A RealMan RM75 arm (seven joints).
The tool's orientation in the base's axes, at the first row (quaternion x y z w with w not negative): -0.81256 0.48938 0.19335 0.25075
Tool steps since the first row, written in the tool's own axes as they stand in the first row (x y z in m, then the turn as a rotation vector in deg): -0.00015 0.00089 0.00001 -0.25 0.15 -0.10; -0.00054 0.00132 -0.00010 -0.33 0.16 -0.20; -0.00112 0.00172 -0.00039 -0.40 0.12 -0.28; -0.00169 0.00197 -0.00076 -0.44 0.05 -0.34; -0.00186 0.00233 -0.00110 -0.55 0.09 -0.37; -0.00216 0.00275 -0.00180 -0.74 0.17 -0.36; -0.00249 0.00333 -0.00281 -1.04 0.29 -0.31; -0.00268 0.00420 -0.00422 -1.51 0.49 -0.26; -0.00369 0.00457 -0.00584 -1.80 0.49 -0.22; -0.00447 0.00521 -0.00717 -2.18 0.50 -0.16; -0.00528 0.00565 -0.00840 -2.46 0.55 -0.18; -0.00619 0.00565 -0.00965 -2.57 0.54 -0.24; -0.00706 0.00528 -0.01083 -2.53 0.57 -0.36
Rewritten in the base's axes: -0.00086 -0.00024 -0.00012 -0.24 0.06 0.19; -0.00141 -0.00020 0.00009 -0.28 0.05 0.31; -0.00201 -0.00013 0.00056 -0.27 0.06 0.42; -0.00246 -0.00005 0.00112 -0.22 0.08 0.51; -0.00283 -0.00028 0.00141 -0.30 0.13 0.58; -0.00329 -0.00065 0.00205 -0.46 0.23 0.66; -0.00389 -0.00125 0.00291 -0.70 0.43 0.77; -0.00465 -0.00231 0.00396 -1.09 0.71 0.95; -0.00532 -0.00271 0.00574 -1.23 0.93 1.08; -0.00615 -0.00322 0.00710 -1.41 1.23 1.24; -0.00682 -0.00356 0.00844 -1.58 1.39 1.40; -0.00714 -0.00367 0.00995 -1.61 1.44 1.51; -0.00712 -0.00362 0.01146 -1.61 1.33 1.58
